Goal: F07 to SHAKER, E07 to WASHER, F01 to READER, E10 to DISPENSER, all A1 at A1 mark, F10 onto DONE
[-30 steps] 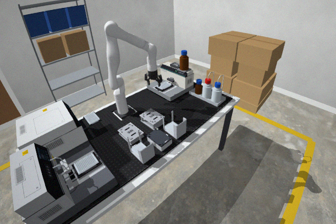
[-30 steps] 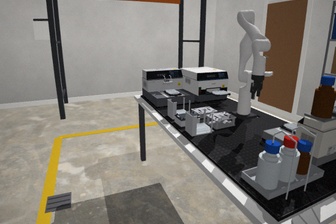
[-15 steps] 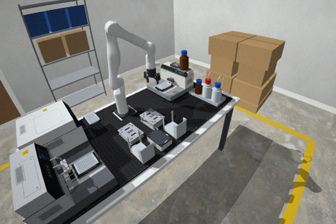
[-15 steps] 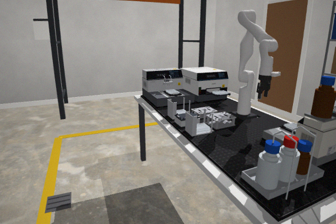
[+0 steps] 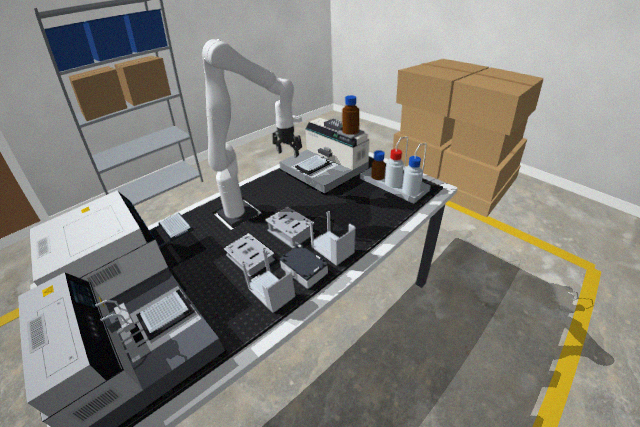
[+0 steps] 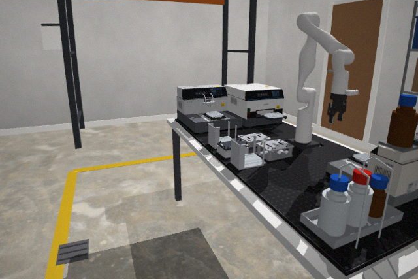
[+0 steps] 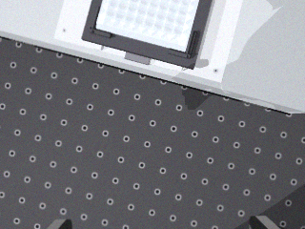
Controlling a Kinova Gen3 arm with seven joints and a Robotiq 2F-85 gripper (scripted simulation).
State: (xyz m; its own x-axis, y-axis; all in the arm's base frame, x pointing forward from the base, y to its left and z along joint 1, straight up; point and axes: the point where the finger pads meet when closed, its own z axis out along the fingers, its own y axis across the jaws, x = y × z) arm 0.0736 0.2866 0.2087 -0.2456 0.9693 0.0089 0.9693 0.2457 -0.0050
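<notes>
The dispenser stage lies 19 cm to the left of my hand, 15 cm below it and 4 cm behind it. From my hand the other things lie so: dispenser deck (20 cm to the left, 19 cm below, 4 cm behind); then brown bottle (36 cm to the left, 7 cm ahead, 7 cm above); then dispenser (37 cm to the left, 13 cm below, 4 cm behind).
</notes>
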